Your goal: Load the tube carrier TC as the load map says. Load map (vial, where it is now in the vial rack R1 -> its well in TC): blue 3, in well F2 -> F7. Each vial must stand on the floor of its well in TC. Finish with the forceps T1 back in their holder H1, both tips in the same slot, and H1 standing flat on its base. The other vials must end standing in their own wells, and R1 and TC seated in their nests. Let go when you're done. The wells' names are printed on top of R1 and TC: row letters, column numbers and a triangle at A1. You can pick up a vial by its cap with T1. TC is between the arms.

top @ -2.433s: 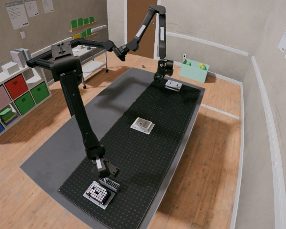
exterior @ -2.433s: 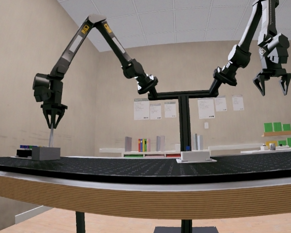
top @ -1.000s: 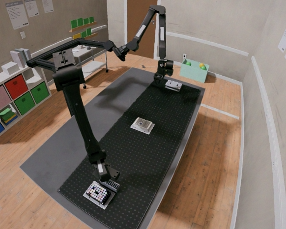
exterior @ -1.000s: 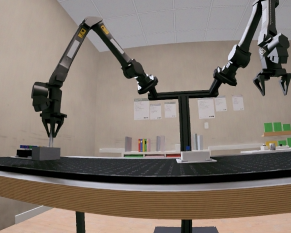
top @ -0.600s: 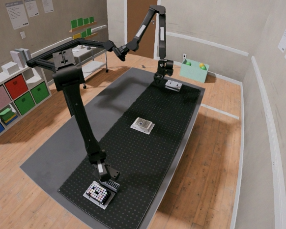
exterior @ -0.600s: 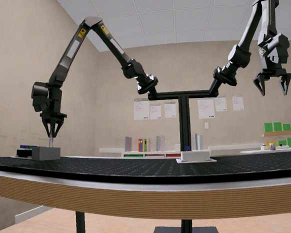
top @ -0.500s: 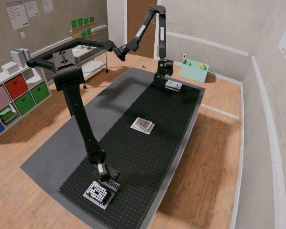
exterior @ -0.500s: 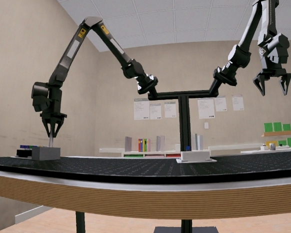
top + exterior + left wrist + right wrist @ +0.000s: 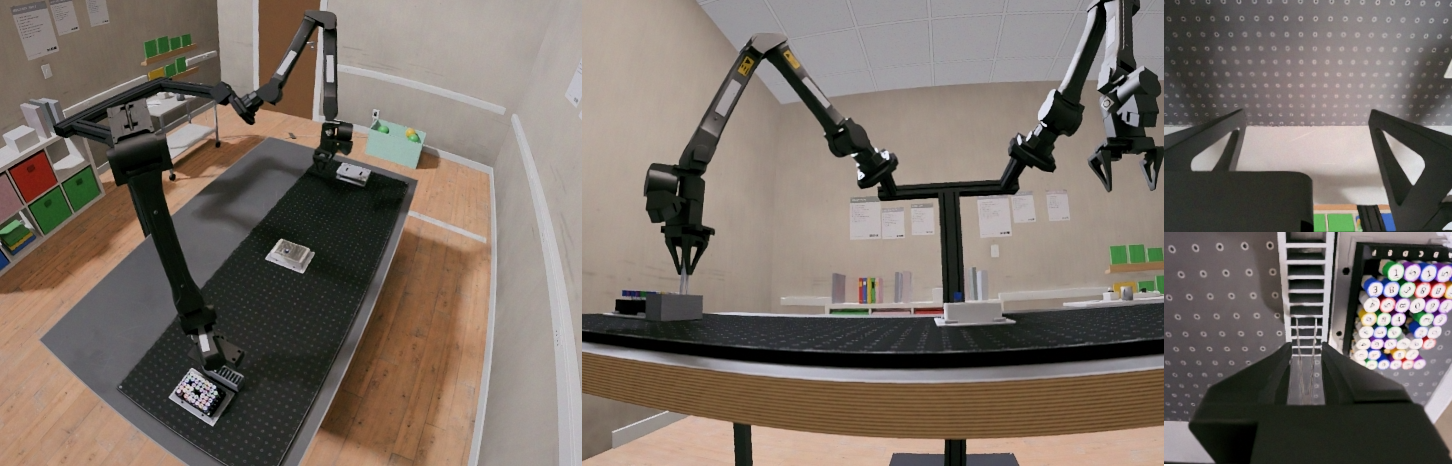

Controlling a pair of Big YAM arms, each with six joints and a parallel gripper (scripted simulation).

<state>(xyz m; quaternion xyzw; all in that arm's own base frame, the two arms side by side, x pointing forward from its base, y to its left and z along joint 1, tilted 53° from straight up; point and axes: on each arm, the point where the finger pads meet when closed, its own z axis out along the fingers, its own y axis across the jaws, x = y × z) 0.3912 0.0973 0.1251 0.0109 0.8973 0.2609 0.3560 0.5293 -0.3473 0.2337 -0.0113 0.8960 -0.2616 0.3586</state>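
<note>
Right now the grey holder H1 is 2 cm ahead of my right hand and 8 cm below it.
</note>
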